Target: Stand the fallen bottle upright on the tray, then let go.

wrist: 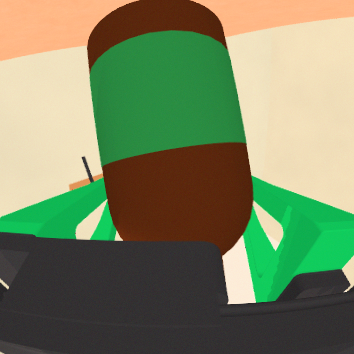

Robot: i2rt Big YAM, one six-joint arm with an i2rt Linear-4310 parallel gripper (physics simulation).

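Frame: origin at the arm's base, x ahead, y right, z down, level; millimetres.
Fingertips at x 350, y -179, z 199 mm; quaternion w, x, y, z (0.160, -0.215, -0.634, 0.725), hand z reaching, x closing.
A point is followed by its place in that frame.
The brown bottle [172, 105] {x 368, y -142, z 252 mm} with a wide green label fills the middle of the wrist view. Its rounded base end points toward the top of the view, and its shoulder end runs down behind the dark gripper body, so its neck is hidden. My gripper [178, 178] {x 350, y -179, z 199 mm} is shut on the bottle, with one green finger on each side of its lower part. The tray does not show in this view, and I cannot tell from it whether the bottle touches anything beneath it.
An orange wood-toned surface [35, 25] {x 409, y -467, z 363 mm} crosses the top of the view, with its edge against a cream background [40, 115]. A thin dark rod [87, 169] and a small orange piece [80, 184] show at the left, behind the left finger.
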